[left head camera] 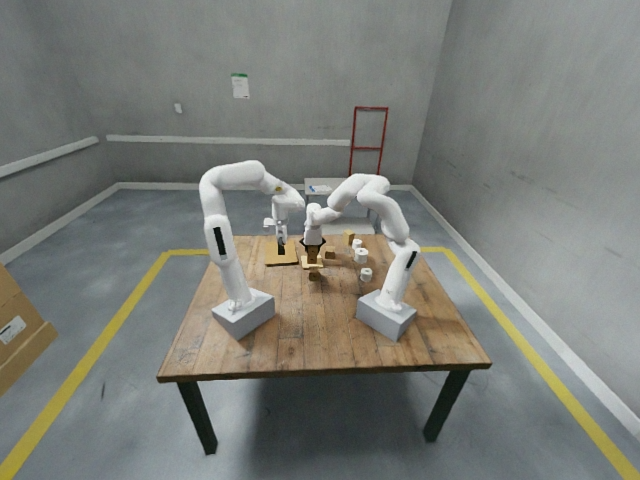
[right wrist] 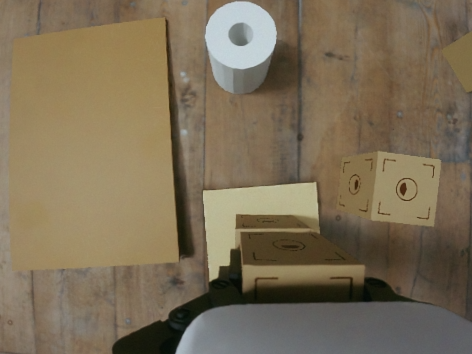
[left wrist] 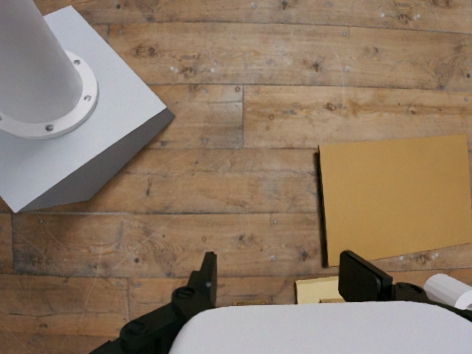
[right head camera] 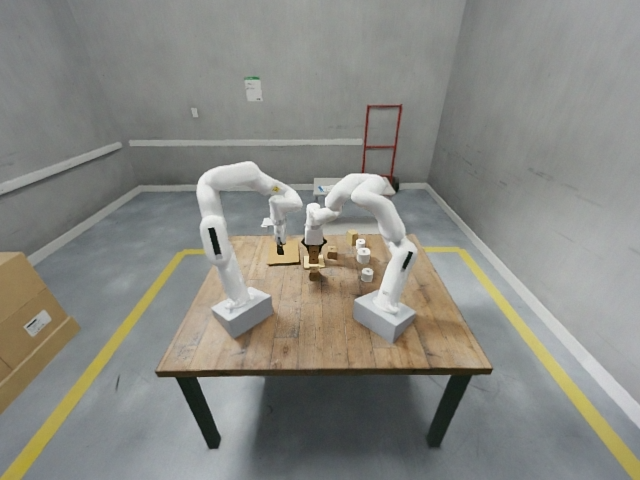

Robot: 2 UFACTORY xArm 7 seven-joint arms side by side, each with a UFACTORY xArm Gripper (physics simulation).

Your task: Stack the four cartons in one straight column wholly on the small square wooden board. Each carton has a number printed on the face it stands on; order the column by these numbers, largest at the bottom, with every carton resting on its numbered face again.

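Places are measured from the left arm's base along level axes (x left, y back, z up), in centimetres.
Where they show: left gripper, fingertip midpoint: (left head camera: 282, 249) (left wrist: 278, 272) (right head camera: 281, 249); right gripper, fingertip midpoint: (left head camera: 312, 252) (right wrist: 279, 268) (right head camera: 314, 252); left arm's base, origin of the base link: (left head camera: 242, 303) (left wrist: 44, 92) (right head camera: 240, 301); right arm's base, origin of the base link: (left head camera: 388, 304) (right head camera: 385, 305).
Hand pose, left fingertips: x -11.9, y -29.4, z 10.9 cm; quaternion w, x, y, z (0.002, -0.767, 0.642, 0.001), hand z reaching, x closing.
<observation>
Each offset is from my left fingertips to the top centre of the thing.
My right gripper (left head camera: 312, 249) (right head camera: 313, 250) is shut on a carton {dx -13.9, dy -16.2, dz -6.0 cm} (right wrist: 302, 249) above the small square wooden board {dx -13.6, dy -16.2, dz -17.7 cm} (left head camera: 319, 266) (right wrist: 220, 205). Another carton {dx -13.5, dy -16.4, dz -11.9 cm} (right wrist: 270, 221) stands on the board under the held one; I cannot tell whether the two touch. A third carton {dx -23.8, dy -24.2, dz -13.1 cm} (left head camera: 330, 252) (right head camera: 332, 252) (right wrist: 406, 190) stands beside the board on the table. A fourth carton {dx -16.7, dy -3.0, dz -13.1 cm} (left head camera: 313, 275) (right head camera: 314, 275) stands nearer the arm bases. The printed numbers are hidden. My left gripper (left head camera: 281, 248) (right head camera: 280, 248) (left wrist: 278, 272) is open and empty, high over the table near the brown panel {dx +7.4, dy -23.4, dz -16.9 cm} (left wrist: 395, 200).
The flat brown panel (left head camera: 273, 250) (right head camera: 289, 250) (right wrist: 90, 145) lies left of the board. Several white rolls {dx -42.8, dy -23.7, dz -12.4 cm} (left head camera: 361, 254) {dx -45.6, dy -6.5, dz -13.7 cm} (left head camera: 366, 274) (right head camera: 363, 254) stand right of the cartons. Another white roll {dx -7.5, dy -34.8, dz -13.6 cm} (right wrist: 241, 55) stands behind the board. A yellowish block {dx -34.6, dy -41.6, dz -9.9 cm} (left head camera: 348, 237) (right head camera: 352, 237) stands at the back.
</observation>
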